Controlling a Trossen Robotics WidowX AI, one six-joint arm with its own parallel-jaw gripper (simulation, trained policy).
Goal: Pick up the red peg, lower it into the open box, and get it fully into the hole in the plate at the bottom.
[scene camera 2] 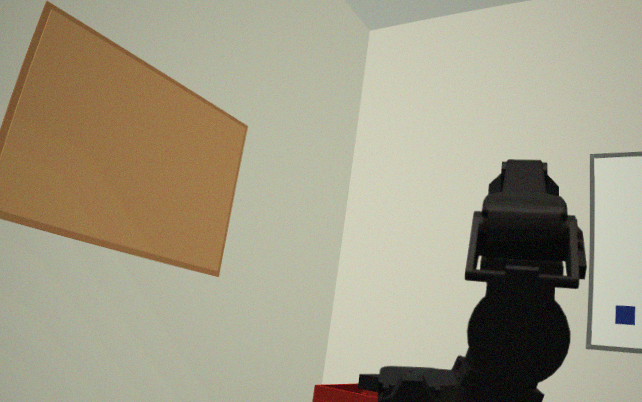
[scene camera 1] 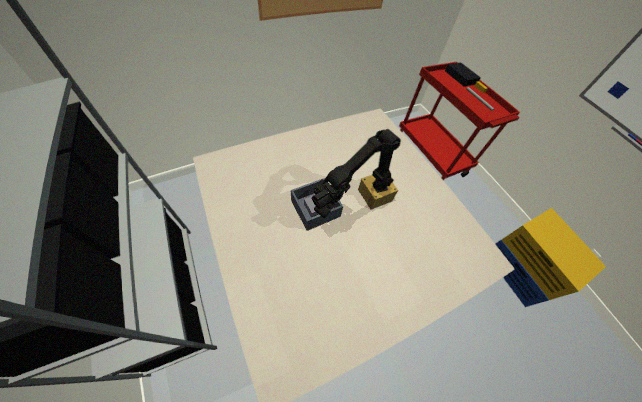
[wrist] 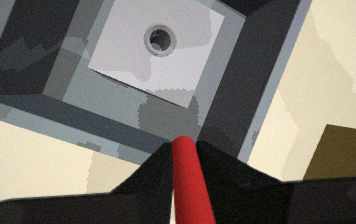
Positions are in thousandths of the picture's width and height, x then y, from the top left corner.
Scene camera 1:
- dark grey box: 465, 486
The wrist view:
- my gripper: 518, 667
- dark grey box: 159, 422
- light grey plate: 347, 239
